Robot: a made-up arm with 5 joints.
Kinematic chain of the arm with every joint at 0, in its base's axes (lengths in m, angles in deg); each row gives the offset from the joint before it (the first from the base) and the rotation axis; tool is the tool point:
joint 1: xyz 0 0 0.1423 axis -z
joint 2: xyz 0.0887 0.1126 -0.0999 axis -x
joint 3: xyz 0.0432 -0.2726 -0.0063 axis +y
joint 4: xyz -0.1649 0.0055 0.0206 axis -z
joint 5: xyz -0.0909 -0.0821 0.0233 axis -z
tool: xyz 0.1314 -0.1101 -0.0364
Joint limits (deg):
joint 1: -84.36..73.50
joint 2: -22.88..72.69
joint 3: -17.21..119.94
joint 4: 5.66..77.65
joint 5: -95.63..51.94
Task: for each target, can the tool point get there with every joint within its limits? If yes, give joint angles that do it. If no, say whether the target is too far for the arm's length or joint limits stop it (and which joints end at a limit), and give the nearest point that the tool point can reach.
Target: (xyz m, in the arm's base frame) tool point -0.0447 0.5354 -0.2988
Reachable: no: joint limits stop it (at a limit: joint 1, joint 2, joint 3, joint 4, joint 5) | nearest point -0.1258 0.2590 -0.1631 | short by 0.318 m
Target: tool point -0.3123 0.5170 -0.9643
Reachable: no: too far | nearest point -0.2617 0.1947 -0.2181 | short by 0.814 m
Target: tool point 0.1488 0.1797 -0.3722
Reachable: no: joint limits stop it (at a limit: joint 1, joint 2, joint 3, joint 4) | nearest point 0.2220 0.0172 -0.1272 | short by 0.303 m
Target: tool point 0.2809 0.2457 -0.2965
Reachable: no: joint limits stop it (at a limit: joint 1, joint 2, joint 3, joint 4) | nearest point 0.3064 0.1609 -0.0404 | short by 0.271 m
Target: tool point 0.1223 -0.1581 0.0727
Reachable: yes | joints -15.52 -12.87 57.42 40.69 -76.18
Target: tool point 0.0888 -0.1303 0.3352
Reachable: yes | joints 30.91 42.79 92.13 12.59 -51.64
